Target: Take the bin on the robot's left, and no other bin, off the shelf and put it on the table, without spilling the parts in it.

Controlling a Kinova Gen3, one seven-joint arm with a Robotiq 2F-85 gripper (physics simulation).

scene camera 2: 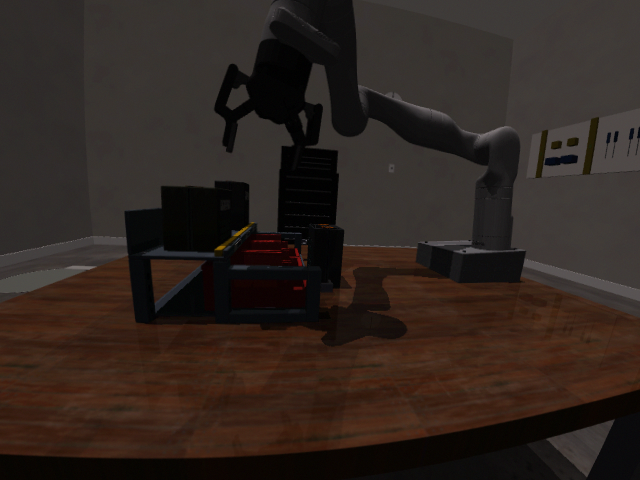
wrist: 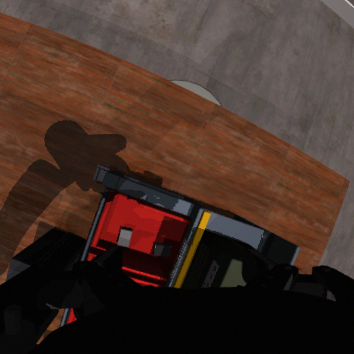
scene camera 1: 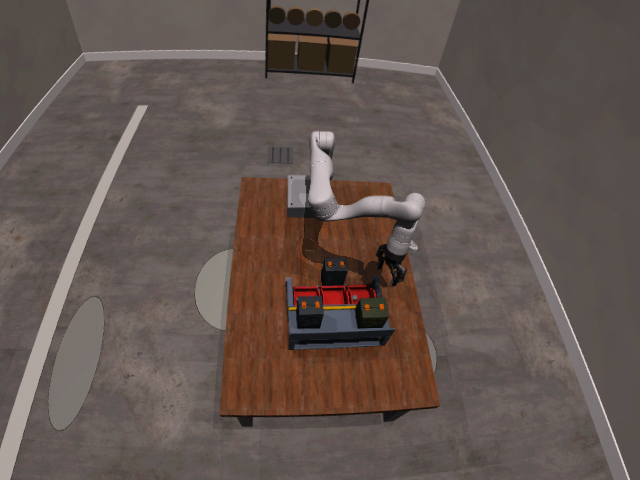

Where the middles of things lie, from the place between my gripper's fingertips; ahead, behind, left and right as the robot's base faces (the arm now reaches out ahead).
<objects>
Now: hand 130 mm past the dark box (scene camera 2: 325, 242), 160 mm to the left of it and 170 mm above it.
</objects>
